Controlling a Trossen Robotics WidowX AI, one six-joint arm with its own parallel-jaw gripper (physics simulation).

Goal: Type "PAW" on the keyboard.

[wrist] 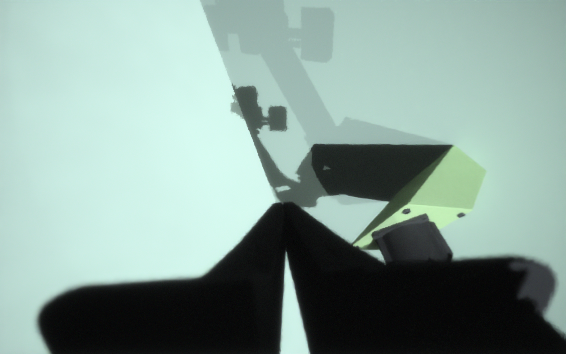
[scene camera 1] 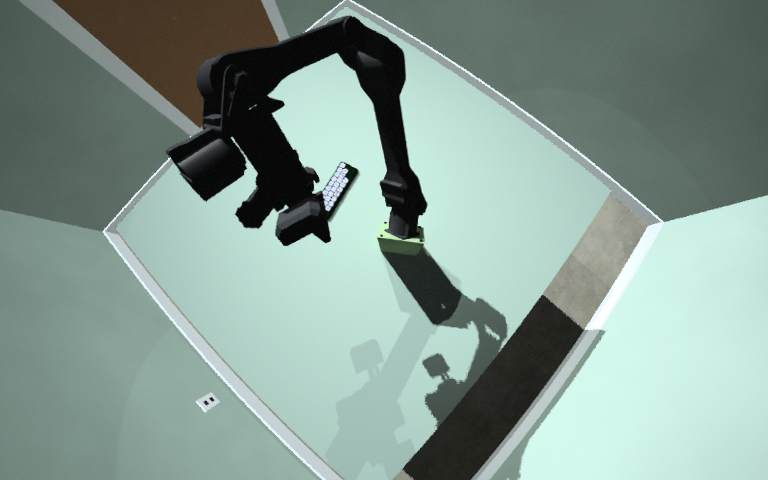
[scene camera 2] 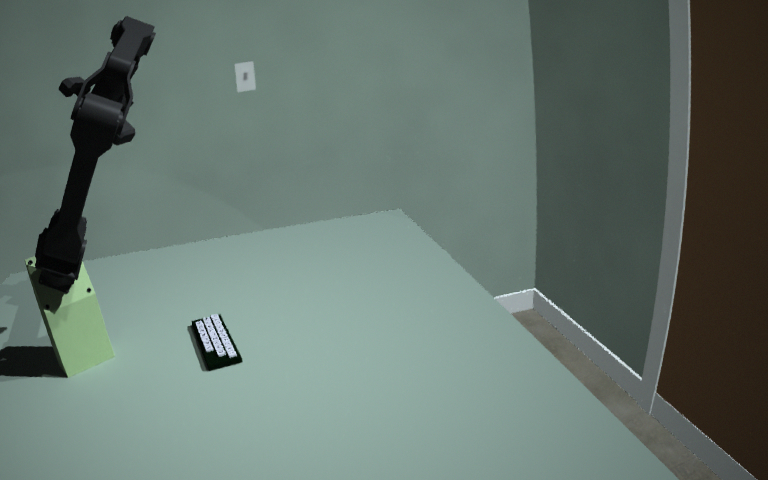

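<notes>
A small black keyboard with rows of white keys lies flat on the pale green table. In the first scene view the arm partly covers its lower end; the letters are too small to read. The keyboard does not show in the wrist view. My gripper is shut and empty, its two dark fingertips touching. The arm holds it high above the table, apart from the keyboard. In the second scene view the fingertips cannot be made out.
The arm stands on a light green block near the keyboard. Dark arm shadows fall across the table beyond the block. A white wall plate shows in the first scene view, and another wall plate in the second.
</notes>
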